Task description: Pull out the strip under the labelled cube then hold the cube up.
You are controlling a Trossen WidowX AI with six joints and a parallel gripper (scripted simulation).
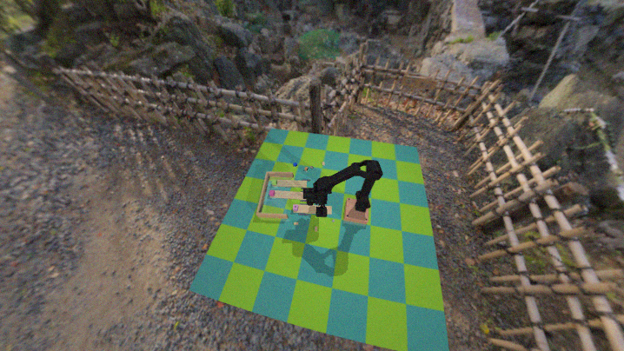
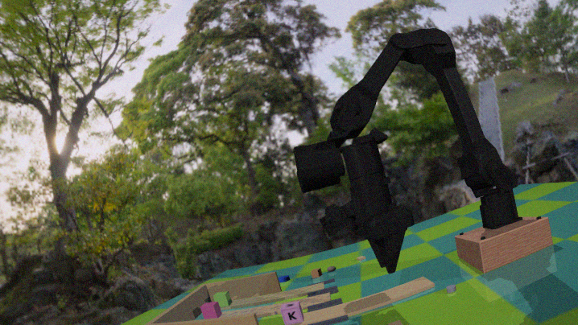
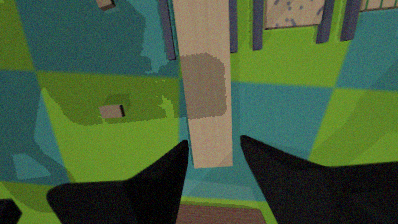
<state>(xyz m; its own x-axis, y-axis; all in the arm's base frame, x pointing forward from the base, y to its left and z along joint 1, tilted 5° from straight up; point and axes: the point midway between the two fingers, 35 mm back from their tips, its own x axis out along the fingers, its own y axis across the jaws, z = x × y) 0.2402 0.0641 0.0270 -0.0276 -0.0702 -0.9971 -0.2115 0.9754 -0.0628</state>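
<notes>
The wooden strip is 60 mm ahead of my gripper tip, 10 mm to the left of it and 50 mm below it. Also, from my gripper tip: labelled cube: 160 mm ahead, 40 mm to the left, 30 mm below.
</notes>
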